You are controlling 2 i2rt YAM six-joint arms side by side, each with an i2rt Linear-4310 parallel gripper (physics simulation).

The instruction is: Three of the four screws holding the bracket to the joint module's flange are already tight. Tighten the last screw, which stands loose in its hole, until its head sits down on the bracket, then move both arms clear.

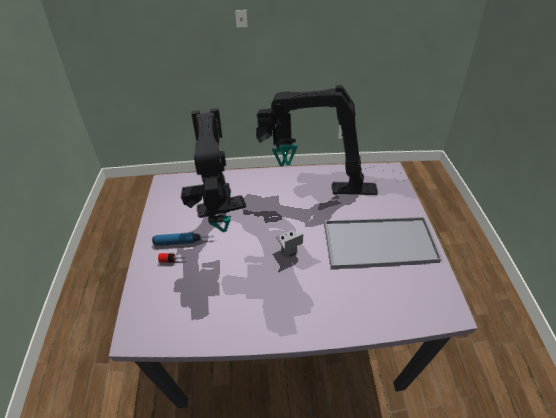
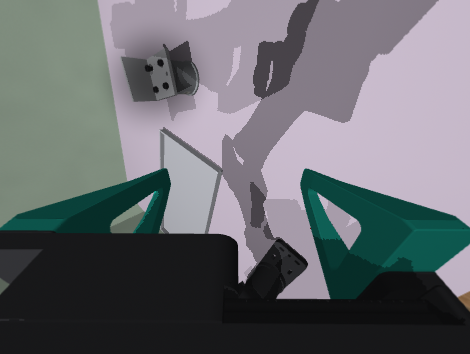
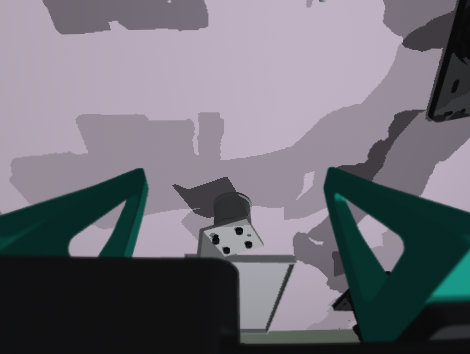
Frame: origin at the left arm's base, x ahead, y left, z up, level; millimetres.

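Seen in the pictures: left gripper, between the fingertips: [image 1: 284, 165] [image 2: 235, 176]; right gripper, between the fingertips: [image 1: 224, 220] [image 3: 235, 177]; left arm's base, origin of its link: [image 1: 354, 189] [image 2: 273, 272].
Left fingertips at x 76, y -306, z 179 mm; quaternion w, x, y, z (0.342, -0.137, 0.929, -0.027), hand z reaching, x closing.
Note:
Pixels of each thing's top centre, then the offset from my left fingertips to it. "*": a spot on its surface instead.
- dark round joint module, centre of its top: [image 3: 232, 238] [image 2: 160, 77] [image 1: 289, 239] 277 mm ahead, 23 mm left, 115 mm down
- screw, centre of its top: [image 3: 215, 242] [image 2: 146, 68] 302 mm ahead, 17 mm left, 102 mm down
- blue-handled driver, a spot on its surface: [image 1: 173, 239] * 266 mm ahead, 412 mm right, 144 mm down
- short red-handled driver, centre of its top: [image 1: 170, 255] 340 mm ahead, 405 mm right, 145 mm down
- shallow grey tray, centre of its top: [image 3: 236, 306] [image 2: 180, 209] [image 1: 382, 239] 229 mm ahead, 376 mm left, 163 mm down
The grey bracket [image 1: 291, 242] [image 2: 161, 77] [image 3: 233, 237] sits tilted on the dark round joint module [image 1: 289, 251] [image 2: 188, 78] [image 3: 232, 208] mid-table. Four dark screw heads show on its face; one screw [image 2: 148, 68] [image 3: 215, 239] appears to stand prouder than the others. A blue-handled driver [image 1: 173, 239] and a short red-handled driver [image 1: 166, 258] lie at the table's left, shafts pointing right. My left gripper [image 1: 285, 161] [image 2: 235, 176] is open and empty, high behind the bracket. My right gripper [image 1: 220, 226] [image 3: 235, 177] is open and empty, above the table near the blue driver's tip.
A shallow grey tray [image 1: 382, 243] [image 2: 187, 195] [image 3: 262, 290] lies right of the bracket. The left arm's base [image 1: 367, 188] stands at the back right of the table, the right arm's base [image 1: 235, 203] at the back left. Arm shadows fall across the table.

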